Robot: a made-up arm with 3 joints.
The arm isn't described. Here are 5 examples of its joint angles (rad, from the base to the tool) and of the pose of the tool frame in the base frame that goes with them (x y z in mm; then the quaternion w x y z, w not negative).
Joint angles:
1: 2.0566 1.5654 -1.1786
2: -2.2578 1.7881 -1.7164
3: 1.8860 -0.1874 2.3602
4: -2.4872 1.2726 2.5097
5: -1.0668 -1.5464 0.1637
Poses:
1: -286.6 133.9 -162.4 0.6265 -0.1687 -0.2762 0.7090
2: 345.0 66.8 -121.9 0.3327 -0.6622 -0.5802 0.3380
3: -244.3 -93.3 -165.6 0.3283 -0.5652 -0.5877 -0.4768
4: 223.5 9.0 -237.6 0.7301 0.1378 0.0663 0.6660
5: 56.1 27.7 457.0 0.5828 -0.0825 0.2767 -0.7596
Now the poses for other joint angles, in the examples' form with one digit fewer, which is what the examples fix.
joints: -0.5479 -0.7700 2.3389
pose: -109 -82 418 0.712 -0.550 0.419 0.124
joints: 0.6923 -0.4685 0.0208
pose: -321 -25 123 0.782 0.396 -0.469 -0.109
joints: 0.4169 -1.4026 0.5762
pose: -396 64 152 0.764 0.239 -0.177 -0.572
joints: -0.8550 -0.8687 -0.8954
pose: 21 -41 409 0.537 0.448 -0.058 -0.713
